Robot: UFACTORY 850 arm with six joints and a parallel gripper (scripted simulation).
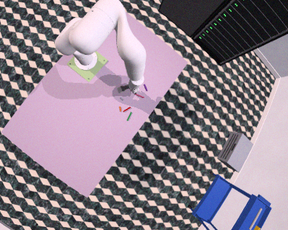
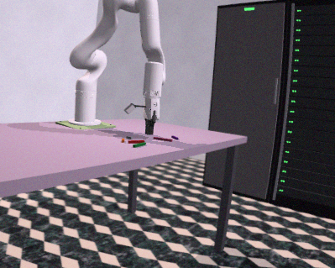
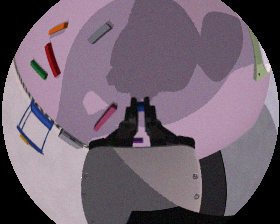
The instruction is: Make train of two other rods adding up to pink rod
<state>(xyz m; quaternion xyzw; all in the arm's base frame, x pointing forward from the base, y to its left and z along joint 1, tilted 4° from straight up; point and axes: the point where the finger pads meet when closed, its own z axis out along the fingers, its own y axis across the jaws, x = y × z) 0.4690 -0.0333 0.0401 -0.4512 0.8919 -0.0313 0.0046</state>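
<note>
My hand is 9 cm short of the green rod, 21 cm to the left of it and 3 cm above it. The rest, counted from my hand: grey rod 3 cm behind, 11 cm to the right, 3 cm below; small blue rod 2 cm below; pink rod 8 cm ahead, 1 cm to the right, 3 cm below.
</note>
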